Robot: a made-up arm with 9 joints. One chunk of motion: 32 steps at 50 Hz.
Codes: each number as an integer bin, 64 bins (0 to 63) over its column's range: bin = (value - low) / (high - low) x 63, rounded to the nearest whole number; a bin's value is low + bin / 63 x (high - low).
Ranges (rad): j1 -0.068..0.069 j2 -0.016..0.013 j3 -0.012..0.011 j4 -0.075..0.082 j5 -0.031..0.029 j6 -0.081..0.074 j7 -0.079..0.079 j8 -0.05..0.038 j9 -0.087..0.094
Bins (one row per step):
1: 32 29 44 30 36 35 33 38 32
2: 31 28 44 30 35 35 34 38 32
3: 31 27 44 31 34 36 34 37 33
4: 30 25 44 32 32 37 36 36 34
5: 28 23 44 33 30 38 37 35 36
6: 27 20 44 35 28 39 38 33 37
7: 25 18 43 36 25 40 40 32 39
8: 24 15 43 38 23 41 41 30 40
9: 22 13 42 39 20 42 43 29 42
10: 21 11 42 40 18 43 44 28 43
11: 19 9 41 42 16 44 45 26 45
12: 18 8 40 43 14 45 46 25 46
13: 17 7 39 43 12 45 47 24 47
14: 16 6 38 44 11 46 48 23 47
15: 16 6 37 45 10 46 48 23 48
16: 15 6 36 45 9 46 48 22 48
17: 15 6 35 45 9 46 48 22 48
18: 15 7 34 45 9 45 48 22 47
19: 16 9 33 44 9 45 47 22 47
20: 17 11 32 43 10 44 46 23 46
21: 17 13 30 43 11 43 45 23 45
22: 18 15 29 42 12 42 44 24 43
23: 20 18 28 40 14 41 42 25 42
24: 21 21 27 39 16 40 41 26 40
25: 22 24 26 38 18 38 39 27 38
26: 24 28 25 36 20 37 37 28 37
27: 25 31 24 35 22 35 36 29 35
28: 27 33 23 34 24 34 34 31 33
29: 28 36 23 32 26 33 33 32 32
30: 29 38 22 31 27 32 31 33 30
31: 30 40 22 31 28 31 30 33 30
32: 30 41 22 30 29 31 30 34 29
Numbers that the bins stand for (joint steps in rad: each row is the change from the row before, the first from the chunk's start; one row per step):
1: 0.00159 -0.00265 0.00406 -0.00024 0.00329 0.00511 0.00376 0.00308 0.00494
2: -0.00059 -0.00311 0.00406 -0.00024 0.00233 0.00511 0.00627 0.00308 0.00494
3: -0.00059 -0.00357 0.00406 0.00225 0.00138 0.00757 0.00627 0.00168 0.00781
4: -0.00276 -0.00449 0.00406 0.00475 -0.00052 0.01003 0.01129 0.00029 0.01068
5: -0.00711 -0.00541 0.00406 0.00724 -0.00243 0.01249 0.01379 -0.00111 0.01643
6: -0.00929 -0.00679 0.00406 0.01222 -0.00433 0.01495 0.01630 -0.00390 0.01930
7: -0.01363 -0.00771 0.00370 0.01471 -0.00719 0.01741 0.02132 -0.00530 0.02505
8: -0.01581 -0.00910 0.00370 0.01970 -0.00910 0.01987 0.02383 -0.00810 0.02792
9: -0.02016 -0.01002 0.00333 0.02219 -0.01195 0.02233 0.02884 -0.00949 0.03367
10: -0.02233 -0.01094 0.00333 0.02468 -0.01386 0.02479 0.03135 -0.01089 0.03654
11: -0.02668 -0.01186 0.00297 0.02967 -0.01576 0.02725 0.03386 -0.01368 0.04229
12: -0.02886 -0.01232 0.00260 0.03216 -0.01767 0.02971 0.03637 -0.01508 0.04516
13: -0.03103 -0.01278 0.00224 0.03216 -0.01957 0.02971 0.03887 -0.01648 0.04803
14: -0.03321 -0.01324 0.00187 0.03465 -0.02052 0.03217 0.04138 -0.01787 0.04803
15: -0.03321 -0.01324 0.00151 0.03714 -0.02148 0.03217 0.04138 -0.01787 0.05090
16: -0.03538 -0.01324 0.00114 0.03714 -0.02243 0.03217 0.04138 -0.01927 0.05090
17: -0.03538 -0.01324 0.00078 0.03714 -0.02243 0.03217 0.04138 -0.01927 0.05090
18: -0.03538 -0.01278 0.00041 0.03714 -0.02243 0.02971 0.04138 -0.01927 0.04803
19: -0.03321 -0.01186 0.00005 0.03465 -0.02243 0.02971 0.03887 -0.01927 0.04803
20: -0.03103 -0.01094 -0.00032 0.03216 -0.02148 0.02725 0.03637 -0.01787 0.04516
21: -0.03103 -0.01002 -0.00105 0.03216 -0.02052 0.02479 0.03386 -0.01787 0.04229
22: -0.02886 -0.00910 -0.00141 0.02967 -0.01957 0.02233 0.03135 -0.01648 0.03654
23: -0.02451 -0.00771 -0.00178 0.02468 -0.01767 0.01987 0.02633 -0.01508 0.03367
24: -0.02233 -0.00633 -0.00214 0.02219 -0.01576 0.01741 0.02383 -0.01368 0.02792
25: -0.02016 -0.00495 -0.00251 0.01970 -0.01386 0.01249 0.01881 -0.01229 0.02217
26: -0.01581 -0.00311 -0.00287 0.01471 -0.01195 0.01003 0.01379 -0.01089 0.01930
27: -0.01363 -0.00173 -0.00324 0.01222 -0.01005 0.00511 0.01129 -0.00949 0.01356
28: -0.00929 -0.00081 -0.00360 0.00973 -0.00814 0.00265 0.00627 -0.00670 0.00781
29: -0.00711 0.00057 -0.00360 0.00475 -0.00624 0.00019 0.00376 -0.00530 0.00494
30: -0.00494 0.00149 -0.00397 0.00225 -0.00529 -0.00227 -0.00125 -0.00390 -0.00081
31: -0.00276 0.00241 -0.00397 0.00225 -0.00433 -0.00473 -0.00376 -0.00390 -0.00081
32: -0.00276 0.00287 -0.00397 -0.00024 -0.00338 -0.00473 -0.00376 -0.00251 -0.00368

